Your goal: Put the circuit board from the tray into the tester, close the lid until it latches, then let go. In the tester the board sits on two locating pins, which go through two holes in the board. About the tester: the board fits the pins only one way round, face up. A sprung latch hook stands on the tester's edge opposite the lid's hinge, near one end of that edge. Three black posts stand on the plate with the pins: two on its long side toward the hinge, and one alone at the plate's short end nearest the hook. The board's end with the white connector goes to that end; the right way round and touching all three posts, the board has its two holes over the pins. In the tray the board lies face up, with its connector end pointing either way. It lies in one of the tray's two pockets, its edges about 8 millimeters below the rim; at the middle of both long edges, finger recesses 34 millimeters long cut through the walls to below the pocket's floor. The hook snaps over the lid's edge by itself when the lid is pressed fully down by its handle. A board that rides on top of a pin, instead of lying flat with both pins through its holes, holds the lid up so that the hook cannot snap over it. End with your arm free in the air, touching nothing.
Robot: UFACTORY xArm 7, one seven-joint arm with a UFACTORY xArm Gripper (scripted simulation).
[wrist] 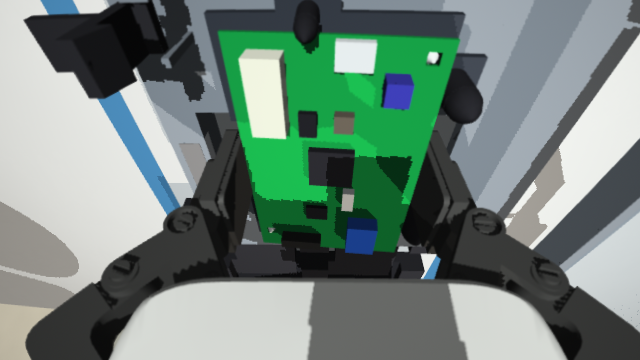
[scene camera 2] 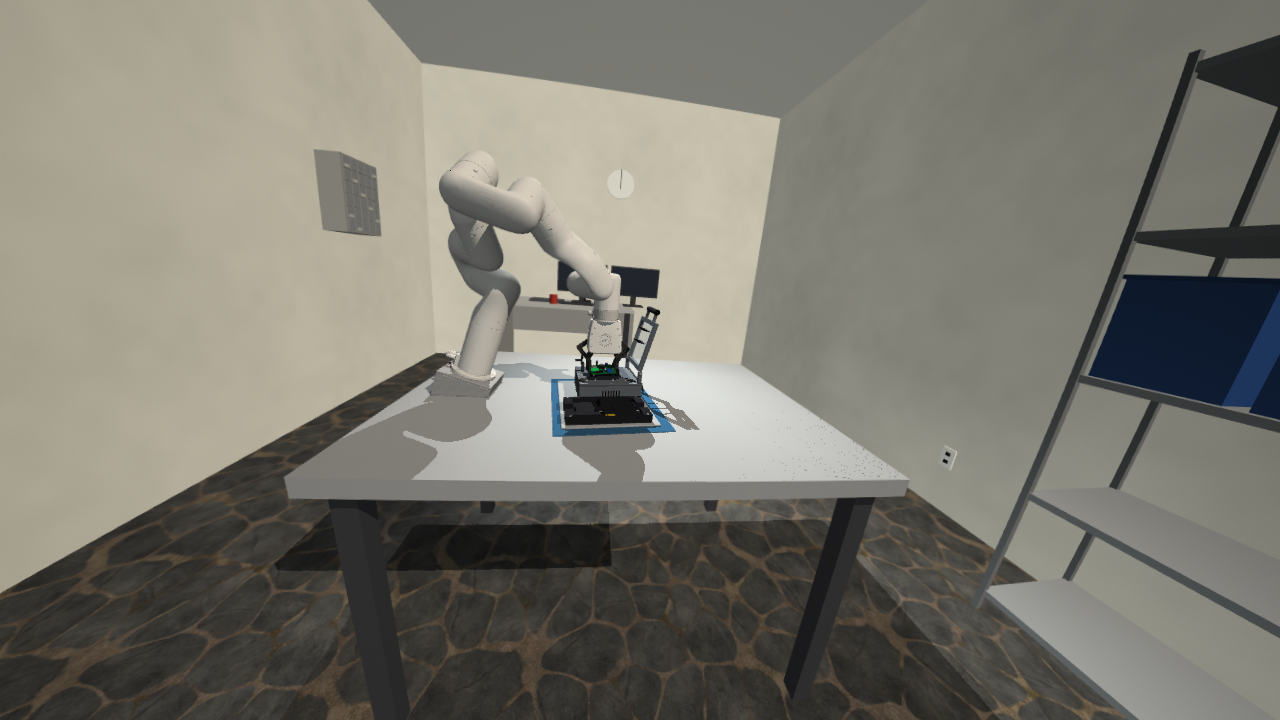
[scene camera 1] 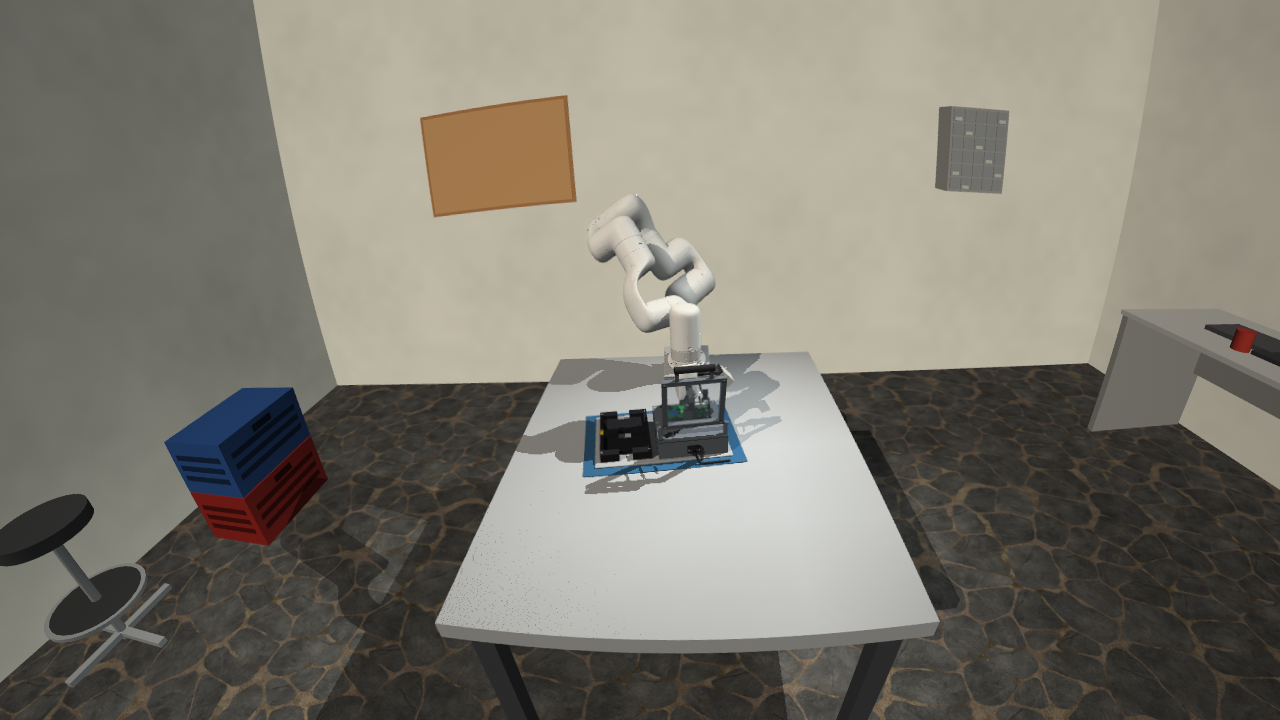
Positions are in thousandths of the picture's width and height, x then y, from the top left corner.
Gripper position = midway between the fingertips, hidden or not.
In view: my gripper (scene camera 2: 470, 517), a green circuit board (wrist: 523, 368) and a lid (scene camera 1: 539, 559).
My gripper also shows in the wrist view (wrist: 516, 432). The lid is seen too in scene camera 2 (scene camera 2: 506, 456).
